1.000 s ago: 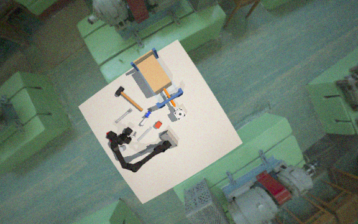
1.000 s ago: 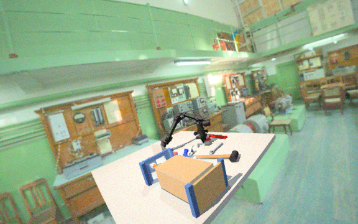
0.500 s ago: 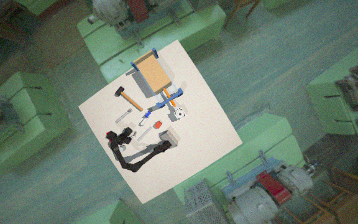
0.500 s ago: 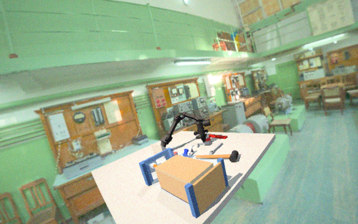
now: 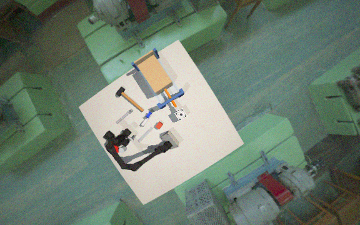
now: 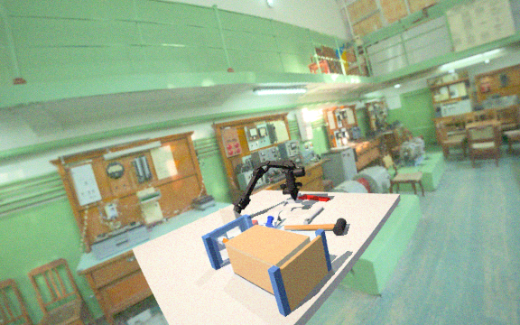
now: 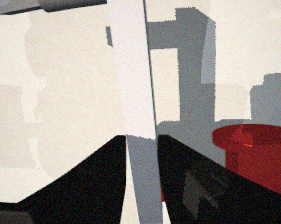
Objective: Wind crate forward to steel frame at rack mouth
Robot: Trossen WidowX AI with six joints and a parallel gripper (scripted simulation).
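Right now my gripper tip is 50 mm to the right of the red knob, 20 mm short of it and 10 mm above it. Round my gripper tip: blue knob (290 mm to the right, 30 mm ahead, 20 mm below); red bar (200 mm to the left, 60 mm below, 30 mm ahead); blue-handled tool (250 mm to the right, 40 mm below, 20 mm ahead).
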